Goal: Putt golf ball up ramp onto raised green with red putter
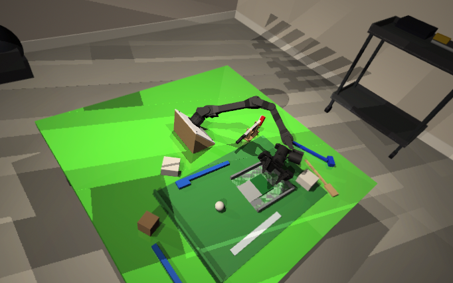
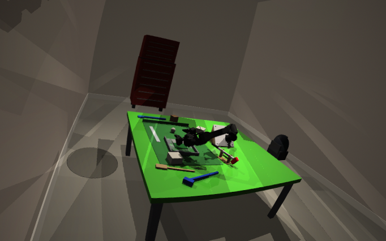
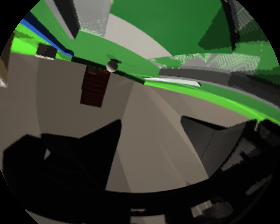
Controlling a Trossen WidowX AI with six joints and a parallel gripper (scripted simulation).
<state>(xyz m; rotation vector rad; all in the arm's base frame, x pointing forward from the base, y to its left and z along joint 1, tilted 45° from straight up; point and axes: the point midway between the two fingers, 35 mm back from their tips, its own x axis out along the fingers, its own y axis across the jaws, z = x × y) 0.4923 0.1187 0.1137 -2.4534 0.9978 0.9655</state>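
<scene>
Right now my gripper tip is 35 cm past the red putter, 15 cm to the right of it and 5 cm above it. Round my gripper tip: blue putter: 43 cm to the left, 10 cm below, 10 cm behind; wooden stand: 36 cm behind, 17 cm to the left, 8 cm below; white golf ball: 25 cm to the right, 9 cm below, 1 cm behind.
</scene>
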